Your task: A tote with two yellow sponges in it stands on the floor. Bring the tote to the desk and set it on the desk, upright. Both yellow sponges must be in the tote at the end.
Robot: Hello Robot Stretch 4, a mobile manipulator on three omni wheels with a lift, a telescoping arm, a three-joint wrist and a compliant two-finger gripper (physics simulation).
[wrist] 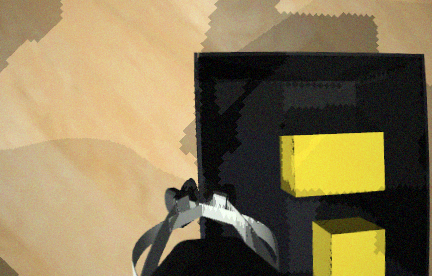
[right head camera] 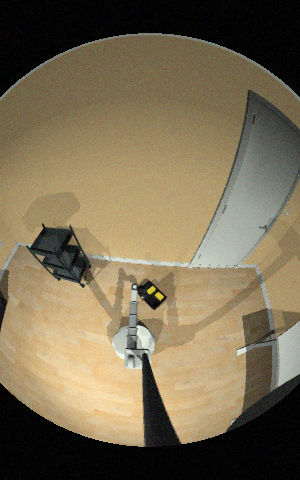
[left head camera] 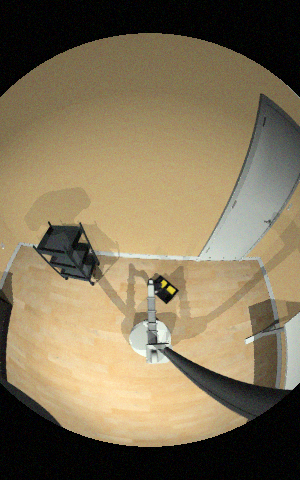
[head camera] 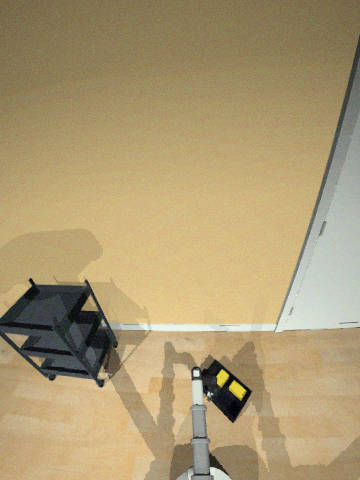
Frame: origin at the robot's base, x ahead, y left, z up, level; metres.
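Seen in the pictures: gripper, fingertip midpoint: (wrist: 200, 192) (right head camera: 143, 298) (left head camera: 155, 292) (head camera: 210, 397).
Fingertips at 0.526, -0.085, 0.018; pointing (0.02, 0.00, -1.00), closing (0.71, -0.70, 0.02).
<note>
A point is followed by its place in that frame, as x, y, z.
The black tote (head camera: 227, 406) @(0.485, -0.191, -0.024) (left head camera: 162, 294) @(0.516, -0.174, -0.025) (right head camera: 150, 300) @(0.513, -0.174, -0.024) (wrist: 310, 67) @(0.686, -0.083, 0.037) is upright, on the floor or close above it; the exact height is hard to tell. One yellow sponge (head camera: 222, 378) @(0.638, -0.181, 0.021) (wrist: 337, 164) @(0.640, -0.173, 0.021) lies inside it. The other yellow sponge (head camera: 236, 390) @(0.560, -0.263, 0.021) (wrist: 357, 252) @(0.587, -0.254, 0.021) is also inside, partly cut off by the wrist view's bottom edge. My gripper (wrist: 200, 192) @(0.526, -0.086, 0.018) (head camera: 210, 394) @(0.526, -0.086, 0.018) is shut on the tote's left side wall in the wrist view, with one fingertip on each side of the wall. No desk can be made out for certain.
A dark three-shelf cart (head camera: 37, 327) @(0.675, 0.911, 0.635) (left head camera: 51, 254) @(0.621, 0.929, 0.653) (right head camera: 44, 257) @(0.723, 1.131, 0.427) stands at the left by the wall. A white door (head camera: 332, 260) @(0.988, -0.925, 0.753) (left head camera: 250, 200) @(0.986, -0.969, 1.081) is at the right. A white piece of furniture (left head camera: 294, 350) (right head camera: 287, 350) shows at the lower right edge. A dark object (left head camera: 3, 335) @(-0.592, 2.213, 0.041) shows at the far left.
</note>
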